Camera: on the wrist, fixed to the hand. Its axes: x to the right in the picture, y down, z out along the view.
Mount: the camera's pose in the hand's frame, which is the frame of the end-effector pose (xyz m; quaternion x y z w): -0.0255 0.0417 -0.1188 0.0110 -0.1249 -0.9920 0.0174
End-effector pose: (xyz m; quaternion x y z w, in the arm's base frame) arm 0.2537 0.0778 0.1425 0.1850 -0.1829 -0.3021 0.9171
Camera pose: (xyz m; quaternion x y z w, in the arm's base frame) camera 0.3080 0.1521 0.0528 -0.1570 -0.0625 0.9361 0.3086
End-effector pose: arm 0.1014 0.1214 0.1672 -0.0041 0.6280 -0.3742 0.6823
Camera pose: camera 0.0221 0.2197 0.1441 0.6623 0.0825 0.6897 0.2808
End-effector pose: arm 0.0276 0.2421 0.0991 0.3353 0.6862 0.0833 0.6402
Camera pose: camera -0.0698 0.2968 0.1625 -0.6574 0.2655 -0.6830 0.1758
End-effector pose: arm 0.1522 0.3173 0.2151 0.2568 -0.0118 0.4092 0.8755
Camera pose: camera 0.0826 0.3760 0.1245 0.0769 0.1497 -0.8933 0.4168
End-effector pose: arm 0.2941 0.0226 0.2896 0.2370 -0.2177 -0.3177 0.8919
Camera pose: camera 0.3595 0.1021 0.2127 -0.1902 -0.1164 0.9175 0.3294
